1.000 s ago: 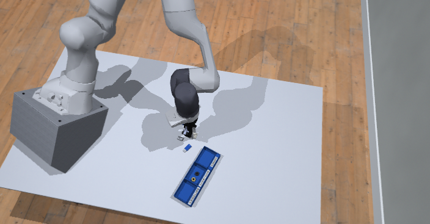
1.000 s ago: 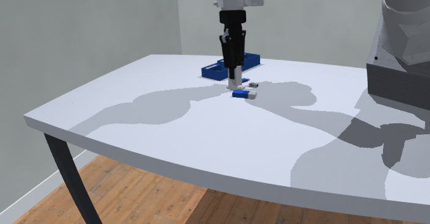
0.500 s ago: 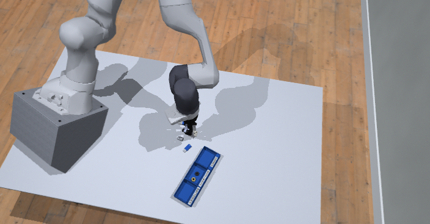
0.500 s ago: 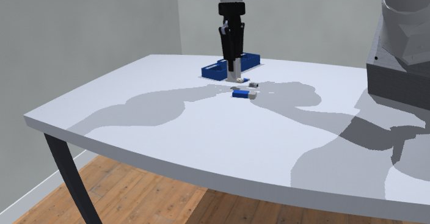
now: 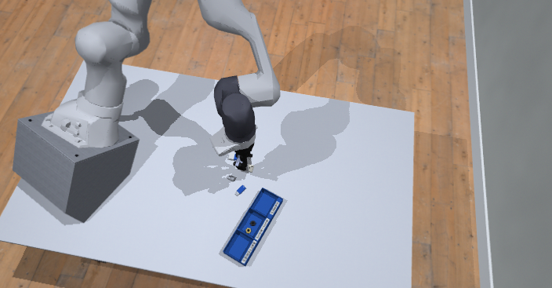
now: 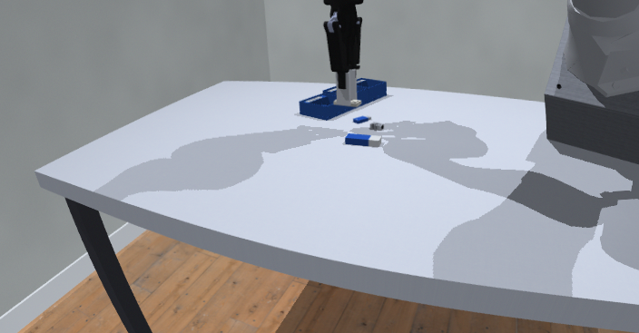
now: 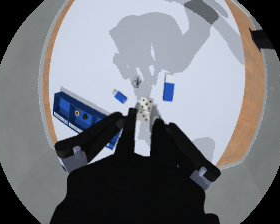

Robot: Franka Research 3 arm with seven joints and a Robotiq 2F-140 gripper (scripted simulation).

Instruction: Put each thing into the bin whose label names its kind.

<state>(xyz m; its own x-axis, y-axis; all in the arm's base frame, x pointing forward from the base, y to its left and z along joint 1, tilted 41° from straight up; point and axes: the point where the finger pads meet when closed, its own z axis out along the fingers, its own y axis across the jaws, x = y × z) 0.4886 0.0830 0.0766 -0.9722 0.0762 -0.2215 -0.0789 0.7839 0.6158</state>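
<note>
My gripper is now 30 mm above the cream domino. Also, from my hand: white eraser 90 mm below, 60 mm behind, 40 mm to the left; then grey block 90 mm below, 50 mm behind, 40 mm to the right; then blue block 90 mm below, 70 mm to the right.
</note>
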